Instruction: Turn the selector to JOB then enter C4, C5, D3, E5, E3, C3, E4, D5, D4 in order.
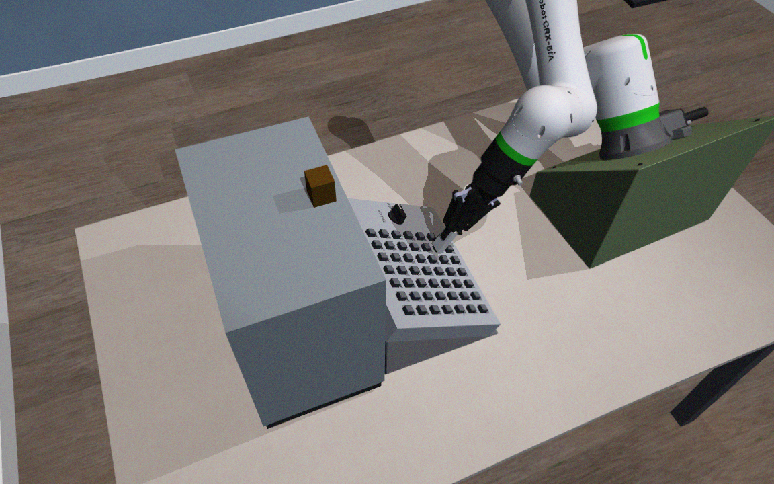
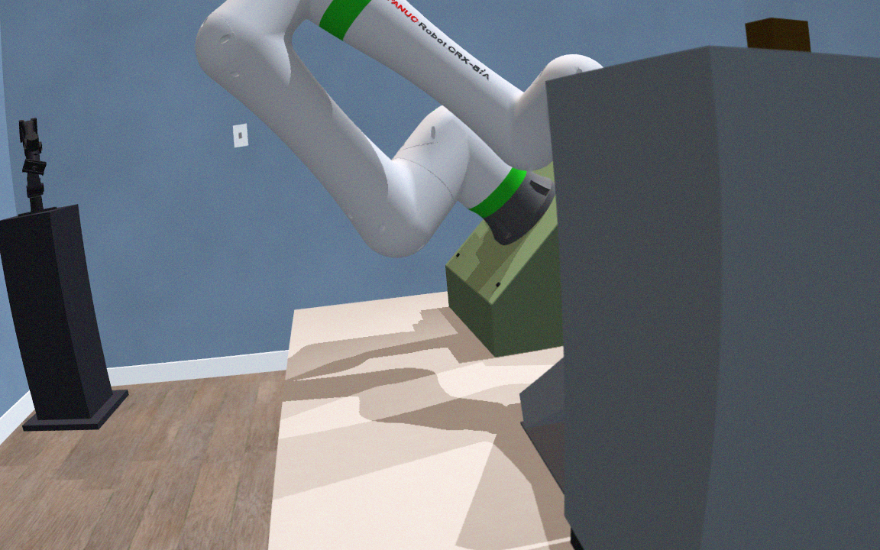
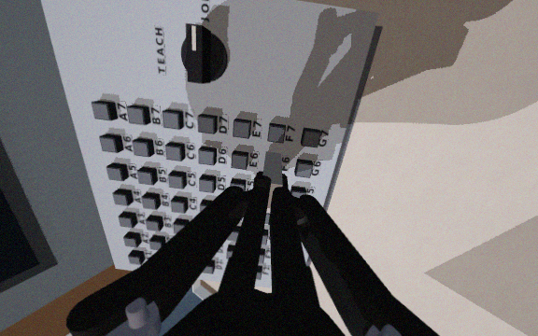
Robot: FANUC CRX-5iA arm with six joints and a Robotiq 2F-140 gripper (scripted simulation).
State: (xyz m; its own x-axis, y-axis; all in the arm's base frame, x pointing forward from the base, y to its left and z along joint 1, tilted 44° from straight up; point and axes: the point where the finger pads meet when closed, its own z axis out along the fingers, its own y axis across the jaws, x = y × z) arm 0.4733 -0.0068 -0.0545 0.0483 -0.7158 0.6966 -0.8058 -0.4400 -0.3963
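The C5 key lies 10 cm ahead of my hand, 4 cm to the left of it and 2 cm above it. From my hand the other things lie so: selector knob (8 cm ahead, 9 cm to the right, 2 cm above).
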